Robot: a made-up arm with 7 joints.
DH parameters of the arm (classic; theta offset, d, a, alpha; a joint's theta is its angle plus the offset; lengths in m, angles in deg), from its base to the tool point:
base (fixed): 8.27 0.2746 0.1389 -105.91
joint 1: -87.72 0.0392 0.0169 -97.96
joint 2: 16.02 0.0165 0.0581 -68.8
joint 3: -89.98 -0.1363 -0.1 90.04
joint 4: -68.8 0.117 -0.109 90
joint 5: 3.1 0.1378 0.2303 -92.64
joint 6: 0 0.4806 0.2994 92.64
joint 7: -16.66 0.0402 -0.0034 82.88
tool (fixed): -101.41 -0.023 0 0
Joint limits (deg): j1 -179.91..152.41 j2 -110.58..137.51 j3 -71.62..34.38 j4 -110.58..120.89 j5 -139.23..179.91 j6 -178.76..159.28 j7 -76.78..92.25
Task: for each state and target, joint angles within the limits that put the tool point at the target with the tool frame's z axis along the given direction. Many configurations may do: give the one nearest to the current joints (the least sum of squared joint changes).
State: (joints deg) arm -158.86 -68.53 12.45 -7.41 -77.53 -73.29 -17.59
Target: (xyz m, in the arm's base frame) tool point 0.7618 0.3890 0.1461 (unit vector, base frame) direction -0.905 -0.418 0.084
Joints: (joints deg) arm -155.60 -65.81 27.09 -16.70 -100.55 -90.36 -32.10
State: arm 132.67 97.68 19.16 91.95 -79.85 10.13 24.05
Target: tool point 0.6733 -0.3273 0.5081 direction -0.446 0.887 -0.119
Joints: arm 99.81 78.50 31.06 56.91 -90.69 -24.24 -23.51
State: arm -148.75 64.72 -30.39 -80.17 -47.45 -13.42 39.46
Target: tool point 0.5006 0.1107 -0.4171 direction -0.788 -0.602 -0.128
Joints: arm -145.92 26.21 -27.97 -71.12 -41.92 28.48 47.43
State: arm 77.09 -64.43 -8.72 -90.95 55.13 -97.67 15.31
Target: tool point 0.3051 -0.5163 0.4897 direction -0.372 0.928 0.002
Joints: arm 65.90 -69.54 -19.95 -79.60 47.65 -107.91 -10.61
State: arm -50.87 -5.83 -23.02 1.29 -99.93 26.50 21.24
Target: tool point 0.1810 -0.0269 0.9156 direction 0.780 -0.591 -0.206
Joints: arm -24.70 24.70 -44.71 -21.03 -135.08 28.97 66.08
